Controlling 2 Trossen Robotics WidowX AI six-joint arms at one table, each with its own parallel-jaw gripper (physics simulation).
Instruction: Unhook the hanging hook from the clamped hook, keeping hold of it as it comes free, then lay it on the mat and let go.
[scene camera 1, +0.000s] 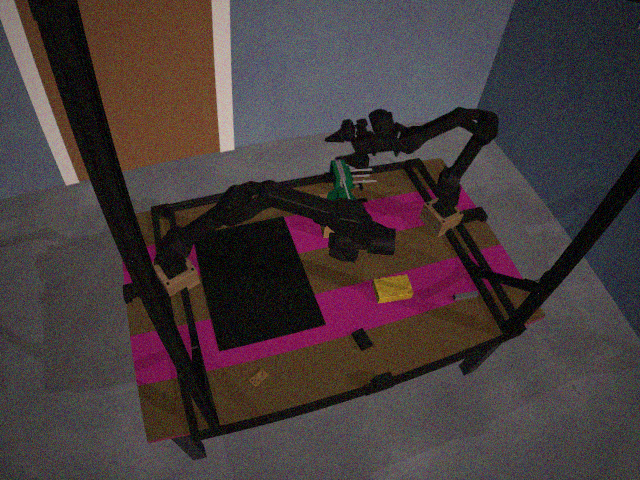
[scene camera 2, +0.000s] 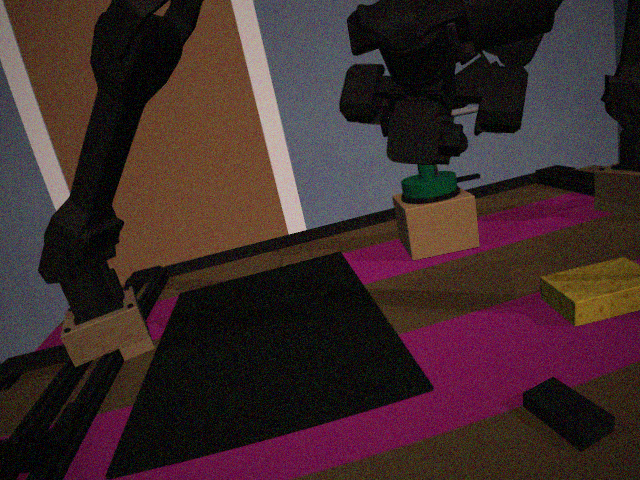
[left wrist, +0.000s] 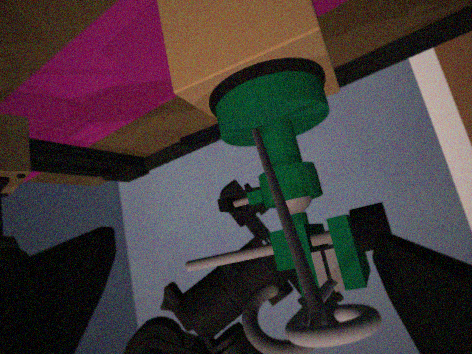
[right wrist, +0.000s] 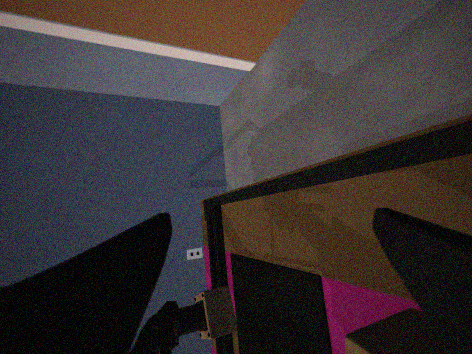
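Seen in the pictures: left gripper, between the fingertips: (left wrist: 247, 242); right gripper, between the fingertips: (scene camera 1: 330, 149) (left wrist: 333, 206) (right wrist: 270, 219); left arm's base, origin of its link: (scene camera 1: 173, 266) (scene camera 2: 99, 308) (right wrist: 201, 315); right arm's base, origin of its link: (scene camera 1: 444, 208).
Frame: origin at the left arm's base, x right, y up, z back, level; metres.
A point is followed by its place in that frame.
A green vise (scene camera 1: 339, 180) {z -0.476, x 0.132, y 0.165 m} (scene camera 2: 429, 185) {z -0.489, x 0.146, y 0.046 m} (left wrist: 273, 105) {z -0.489, x 0.142, y 0.049 m} stands on a tan box (scene camera 2: 438, 225) {z -0.485, x 0.157, y -0.016 m} (left wrist: 234, 46) {z -0.492, x 0.162, y 0.005 m} at the table's back. In the left wrist view its jaws hold the clamped grey hook (left wrist: 357, 321) {z -0.415, x 0.213, y 0.167 m}. The hanging hook (left wrist: 280, 214) {z -0.470, x 0.179, y 0.125 m} is a long grey rod that hangs from it along the vise's stem. My left gripper (scene camera 1: 352, 216) {z -0.438, x 0.230, y 0.137 m} (scene camera 2: 428, 107) (left wrist: 247, 242) {z -0.438, x 0.230, y 0.137 m} is open and empty, just in front of the vise with the hooks between its fingers' line of sight. My right gripper (scene camera 1: 338, 136) (right wrist: 270, 220) {z -0.589, x -0.028, y 0.111 m} is open and empty, above and behind the vise. The black mat (scene camera 1: 256, 281) {z -0.185, x 0.144, y -0.061 m} (scene camera 2: 270, 352) {z -0.168, x 0.196, y -0.061 m} (right wrist: 277, 305) {z -0.271, x 0.016, y -0.061 m} lies to the left.
A yellow block (scene camera 1: 392, 288) {z -0.471, x 0.406, y -0.037 m} (scene camera 2: 552, 288) {z -0.437, x 0.371, y -0.041 m} and a small black block (scene camera 1: 362, 339) {z -0.299, x 0.467, y -0.052 m} (scene camera 2: 544, 402) {z -0.293, x 0.452, y -0.052 m} lie in front of the vise to the right. A small tan piece (scene camera 1: 258, 378) {z -0.015, x 0.387, y -0.058 m} lies near the front edge. A black frame (scene camera 1: 304, 405) {z -0.061, x 0.515, y -0.071 m} borders the table.
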